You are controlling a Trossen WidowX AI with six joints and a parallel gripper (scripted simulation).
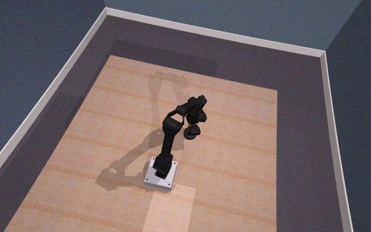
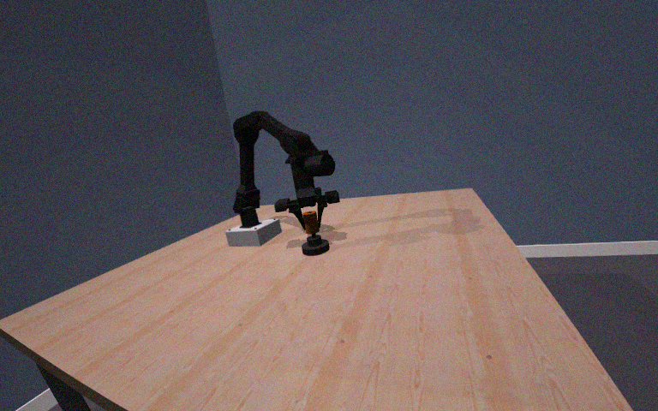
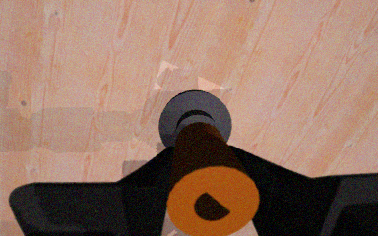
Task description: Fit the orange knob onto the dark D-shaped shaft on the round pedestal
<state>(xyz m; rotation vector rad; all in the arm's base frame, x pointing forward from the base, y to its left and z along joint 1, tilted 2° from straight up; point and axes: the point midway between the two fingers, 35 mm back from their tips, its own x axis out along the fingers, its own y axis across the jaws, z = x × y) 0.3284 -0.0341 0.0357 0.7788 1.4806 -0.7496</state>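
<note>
My gripper tip is now 40 mm above the round dark pedestal. The rest, counted from my gripper tip: orange knob (20 mm above).
</note>
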